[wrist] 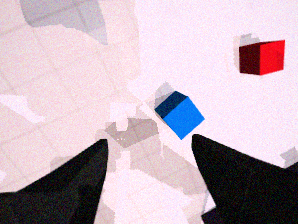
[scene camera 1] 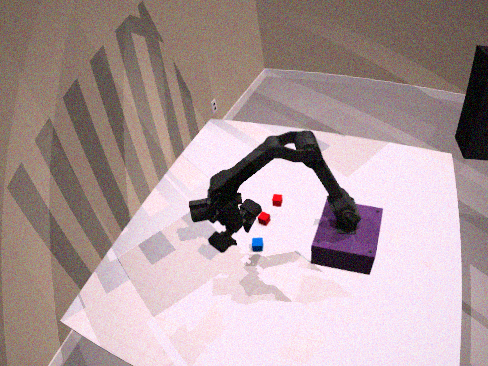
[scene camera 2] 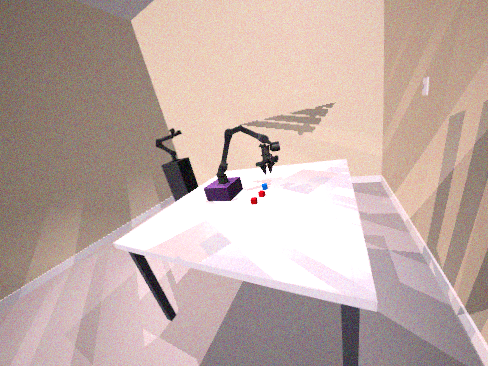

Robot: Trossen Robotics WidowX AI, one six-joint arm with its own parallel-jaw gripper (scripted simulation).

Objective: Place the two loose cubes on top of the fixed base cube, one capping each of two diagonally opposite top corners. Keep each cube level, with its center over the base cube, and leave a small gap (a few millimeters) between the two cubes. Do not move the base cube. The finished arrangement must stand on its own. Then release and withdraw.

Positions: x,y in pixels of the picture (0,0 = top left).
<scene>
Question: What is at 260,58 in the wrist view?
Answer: A red cube.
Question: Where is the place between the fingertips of the gripper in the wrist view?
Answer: At 150,143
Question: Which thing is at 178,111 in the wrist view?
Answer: A blue cube.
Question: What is the gripper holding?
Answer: Nothing.
</scene>
